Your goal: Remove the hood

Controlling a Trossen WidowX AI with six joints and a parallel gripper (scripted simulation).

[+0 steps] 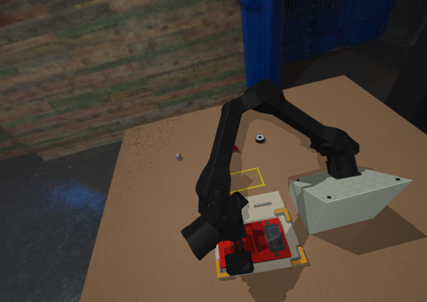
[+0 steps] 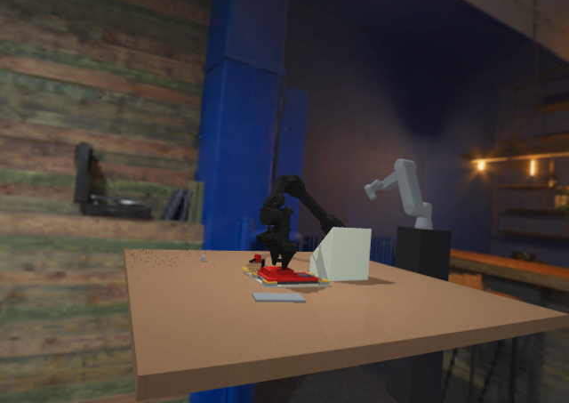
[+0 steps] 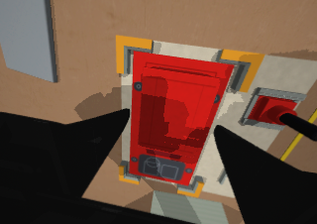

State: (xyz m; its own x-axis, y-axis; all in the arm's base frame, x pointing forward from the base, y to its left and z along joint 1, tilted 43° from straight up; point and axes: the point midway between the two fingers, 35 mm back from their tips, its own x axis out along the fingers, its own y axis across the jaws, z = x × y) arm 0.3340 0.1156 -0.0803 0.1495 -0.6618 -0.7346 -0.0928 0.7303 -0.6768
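The hood lies 1 cm below my gripper tip. Also, from my gripper tip: grey nut 24 cm ahead, 38 cm to the right, 4 cm below; small wheel 14 cm behind, 43 cm to the right, 4 cm below.
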